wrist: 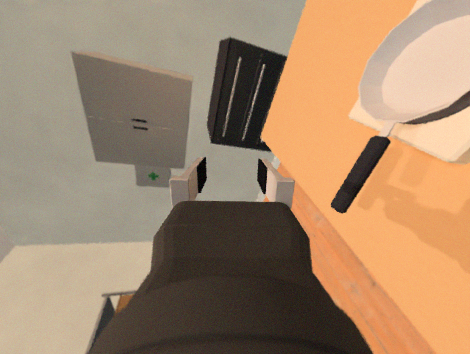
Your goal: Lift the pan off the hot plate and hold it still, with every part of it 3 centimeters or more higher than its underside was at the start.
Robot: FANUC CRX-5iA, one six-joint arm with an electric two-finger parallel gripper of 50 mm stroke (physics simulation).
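Places are measured from the arm's base along level axes (x ahead, y left, z up), in metres.
Where they show: gripper, fingertip midpoint: (232,169).
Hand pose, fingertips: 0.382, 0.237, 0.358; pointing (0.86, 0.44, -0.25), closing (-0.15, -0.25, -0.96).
After its pixels a point has its place, as x, y, z.
A light grey pan (425,65) {0.561, 0.104, 0.004} with a black handle (361,174) {0.454, 0.284, 0.067} is at the upper right of the wrist view, partly cut off by the frame's edge. It sits over a cream, square-cornered hot plate (369,118) {0.585, 0.219, -0.007}, and its handle sticks out past the plate's edge towards the lower left. My gripper (232,169) {0.382, 0.237, 0.358} is open, with nothing between its fingers. It is apart from the pan, to the left of the handle in the view. The far side of the pan is out of view.
An orange table top (320,85) {0.897, 0.239, -0.070} with a wooden front edge (345,270) lies on the right. Beyond it are a black cabinet (250,95) with two light bars, a grey cabinet (137,105) and a small panel with a green cross (153,176). A dark-sided container (102,320) shows at the lower left.
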